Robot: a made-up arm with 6 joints. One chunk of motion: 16 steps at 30 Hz.
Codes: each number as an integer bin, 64 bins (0 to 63) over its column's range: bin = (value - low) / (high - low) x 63, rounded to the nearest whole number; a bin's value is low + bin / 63 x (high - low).
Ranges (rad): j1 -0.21..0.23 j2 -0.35..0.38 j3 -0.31..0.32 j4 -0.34..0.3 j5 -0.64..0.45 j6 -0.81..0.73
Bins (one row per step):
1: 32 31 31 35 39 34
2: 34 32 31 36 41 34
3: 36 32 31 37 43 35
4: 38 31 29 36 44 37
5: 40 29 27 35 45 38
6: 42 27 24 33 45 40
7: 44 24 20 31 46 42
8: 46 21 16 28 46 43
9: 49 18 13 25 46 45
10: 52 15 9 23 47 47
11: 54 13 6 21 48 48
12: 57 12 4 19 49 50
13: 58 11 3 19 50 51
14: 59 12 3 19 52 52
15: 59 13 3 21 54 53
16: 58 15 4 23 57 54
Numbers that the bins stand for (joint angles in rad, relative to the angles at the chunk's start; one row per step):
1: 0.0135 0.0092 0.0000 0.0156 0.0348 0.0211
2: 0.0275 0.0208 0.0000 0.0257 0.0694 0.0211
3: 0.0414 0.0208 0.0000 0.0359 0.1040 0.0456
4: 0.0554 0.0092 -0.0200 0.0257 0.1213 0.0944
5: 0.0694 -0.0140 -0.0400 0.0156 0.1386 0.1189
6: 0.0833 -0.0371 -0.0700 -0.0048 0.1386 0.1678
7: 0.0973 -0.0719 -0.1100 -0.0251 0.1559 0.2167
8: 0.1113 -0.1067 -0.1500 -0.0556 0.1559 0.2411
9: 0.1322 -0.1414 -0.1800 -0.0860 0.1559 0.2900
10: 0.1532 -0.1762 -0.2200 -0.1063 0.1732 0.3389
11: 0.1671 -0.1994 -0.2500 -0.1267 0.1905 0.3633
12: 0.1881 -0.2110 -0.2700 -0.1470 0.2078 0.4122
13: 0.1951 -0.2225 -0.2800 -0.1470 0.2251 0.4367
14: 0.2021 -0.2110 -0.2800 -0.1470 0.2597 0.4611
15: 0.2021 -0.1994 -0.2800 -0.1267 0.2943 0.4856
16: 0.1951 -0.1762 -0.2700 -0.1063 0.3462 0.5100

